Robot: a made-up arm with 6 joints. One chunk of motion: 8 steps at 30 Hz.
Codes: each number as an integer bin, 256 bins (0 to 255) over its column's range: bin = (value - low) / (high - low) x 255, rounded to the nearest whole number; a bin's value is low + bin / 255 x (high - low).
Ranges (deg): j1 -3..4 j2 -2..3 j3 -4..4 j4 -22..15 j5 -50..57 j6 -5..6
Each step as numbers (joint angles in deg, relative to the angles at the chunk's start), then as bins.
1 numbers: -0.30 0.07 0.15 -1.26 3.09 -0.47
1 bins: 98 106 132 143 127 105
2 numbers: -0.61 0.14 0.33 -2.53 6.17 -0.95
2 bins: 87 109 138 134 134 94
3 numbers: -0.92 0.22 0.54 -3.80 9.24 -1.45
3 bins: 76 113 145 125 141 82
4 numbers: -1.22 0.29 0.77 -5.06 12.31 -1.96
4 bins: 65 117 152 117 148 70
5 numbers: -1.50 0.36 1.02 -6.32 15.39 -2.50
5 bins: 55 120 160 108 156 58
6 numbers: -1.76 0.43 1.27 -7.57 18.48 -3.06
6 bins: 45 124 168 99 163 45
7 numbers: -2.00 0.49 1.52 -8.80 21.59 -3.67
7 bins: 36 127 176 91 171 31
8 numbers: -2.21 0.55 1.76 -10.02 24.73 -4.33
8 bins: 29 130 184 83 178 16
